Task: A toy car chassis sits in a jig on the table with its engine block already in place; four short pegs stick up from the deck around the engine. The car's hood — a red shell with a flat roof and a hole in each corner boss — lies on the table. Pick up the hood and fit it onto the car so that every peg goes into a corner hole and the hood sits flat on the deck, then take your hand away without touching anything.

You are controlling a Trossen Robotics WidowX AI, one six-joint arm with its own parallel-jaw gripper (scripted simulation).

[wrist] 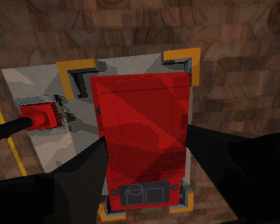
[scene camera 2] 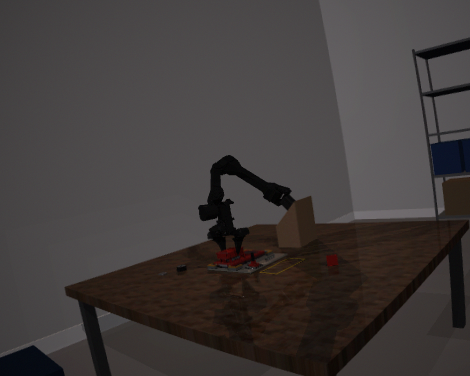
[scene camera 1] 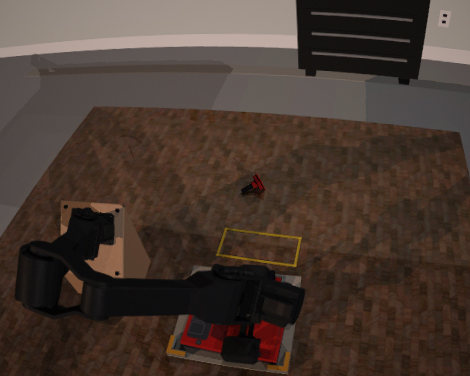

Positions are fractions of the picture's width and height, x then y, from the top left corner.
Labels:
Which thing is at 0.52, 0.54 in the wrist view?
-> A red hood.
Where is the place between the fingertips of my gripper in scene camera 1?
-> At 0.54, 0.87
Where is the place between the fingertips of my gripper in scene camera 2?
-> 0.49, 0.68

